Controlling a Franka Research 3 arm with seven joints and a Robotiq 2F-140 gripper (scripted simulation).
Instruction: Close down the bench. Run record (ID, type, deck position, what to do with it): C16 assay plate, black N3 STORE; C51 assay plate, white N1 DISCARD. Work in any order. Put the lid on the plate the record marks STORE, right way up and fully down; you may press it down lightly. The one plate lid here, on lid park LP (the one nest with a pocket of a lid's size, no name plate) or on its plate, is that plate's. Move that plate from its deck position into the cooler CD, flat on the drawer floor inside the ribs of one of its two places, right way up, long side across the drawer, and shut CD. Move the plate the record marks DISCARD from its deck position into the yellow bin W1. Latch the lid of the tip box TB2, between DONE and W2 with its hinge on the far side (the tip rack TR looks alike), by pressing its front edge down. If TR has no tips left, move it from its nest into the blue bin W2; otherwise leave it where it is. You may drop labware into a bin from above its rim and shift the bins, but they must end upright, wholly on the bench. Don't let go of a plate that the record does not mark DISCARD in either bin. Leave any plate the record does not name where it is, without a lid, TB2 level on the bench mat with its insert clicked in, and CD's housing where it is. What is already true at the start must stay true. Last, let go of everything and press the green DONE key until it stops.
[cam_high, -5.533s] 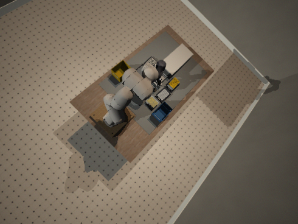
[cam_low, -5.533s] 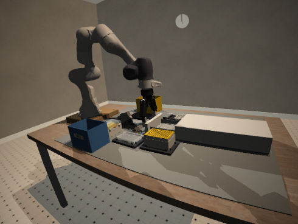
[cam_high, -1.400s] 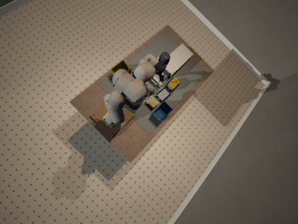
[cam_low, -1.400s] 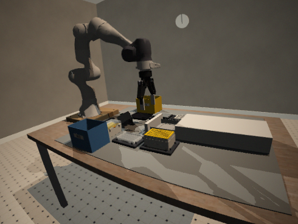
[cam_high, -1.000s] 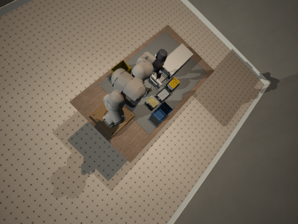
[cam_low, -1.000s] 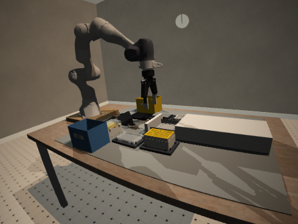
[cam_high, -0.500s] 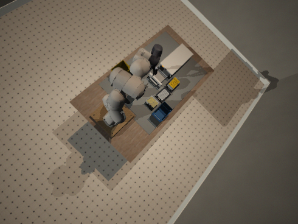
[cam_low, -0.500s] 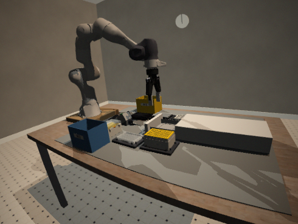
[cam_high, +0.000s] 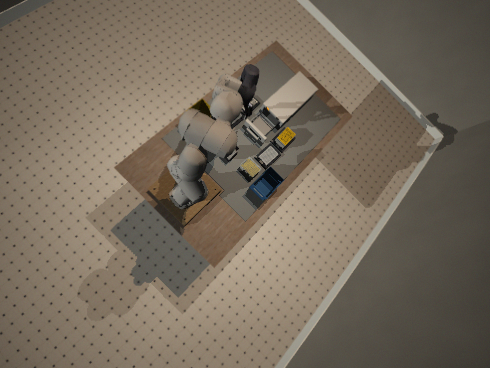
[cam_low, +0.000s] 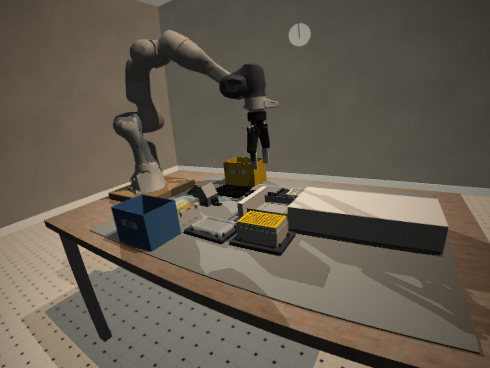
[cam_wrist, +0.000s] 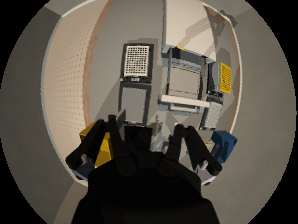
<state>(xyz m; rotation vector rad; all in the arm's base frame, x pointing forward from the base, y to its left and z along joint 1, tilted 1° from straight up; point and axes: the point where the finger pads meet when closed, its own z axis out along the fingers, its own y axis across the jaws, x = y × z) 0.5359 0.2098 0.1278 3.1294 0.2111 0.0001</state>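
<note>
Right now my hand is 140 mm above the grey plate lid, 50 mm to the right of it and 10 mm past it. Round my hand: white assay plate: 160 mm ahead, 150 mm below, 70 mm to the left; then yellow bin W1: 210 mm behind, 160 mm to the left, 130 mm below; then cooler drawer: 170 mm ahead, 140 mm below, 120 mm to the right.
</note>
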